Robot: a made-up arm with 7 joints.
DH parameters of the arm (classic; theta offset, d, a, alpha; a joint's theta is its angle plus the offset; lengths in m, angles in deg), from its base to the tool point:
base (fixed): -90 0.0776 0.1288 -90
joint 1: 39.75 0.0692 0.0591 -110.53
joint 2: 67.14 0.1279 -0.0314 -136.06
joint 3: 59.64 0.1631 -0.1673 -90
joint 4: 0 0.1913 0.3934 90
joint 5: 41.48 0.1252 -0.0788 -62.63
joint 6: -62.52 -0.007 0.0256 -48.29
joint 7: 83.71 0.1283 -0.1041 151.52
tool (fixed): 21.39 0.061 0 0
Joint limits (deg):
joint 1: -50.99..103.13
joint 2: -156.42..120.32
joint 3: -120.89..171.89
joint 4: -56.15..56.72
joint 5: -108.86..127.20
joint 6: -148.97..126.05
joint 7: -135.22..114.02
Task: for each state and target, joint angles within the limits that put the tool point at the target. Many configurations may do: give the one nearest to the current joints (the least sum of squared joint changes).
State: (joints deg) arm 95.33 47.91 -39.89 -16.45 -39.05 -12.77 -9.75
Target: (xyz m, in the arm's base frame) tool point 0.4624 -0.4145 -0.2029
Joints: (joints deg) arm 99.97 49.67 -56.46 -52.78 -74.90 -10.10 -4.89
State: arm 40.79 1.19 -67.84 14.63 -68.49 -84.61 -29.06
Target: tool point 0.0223 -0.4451 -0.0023
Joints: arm 33.86 7.29 -61.19 18.16 -46.81 -83.53 -24.00
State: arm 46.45 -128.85 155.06 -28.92 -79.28 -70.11 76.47
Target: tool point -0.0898 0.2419 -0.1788
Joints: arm 96.85 -138.01 165.40 25.62 -67.67 -76.96 83.19
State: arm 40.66 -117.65 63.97 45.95 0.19 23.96 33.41
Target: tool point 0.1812 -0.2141 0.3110
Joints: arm 48.47 -81.07 28.09 40.18 -8.88 22.34 46.20
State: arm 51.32 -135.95 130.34 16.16 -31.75 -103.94 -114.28
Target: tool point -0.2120 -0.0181 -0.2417
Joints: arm 54.20 -156.42 141.08 30.72 -39.77 -118.16 -131.76
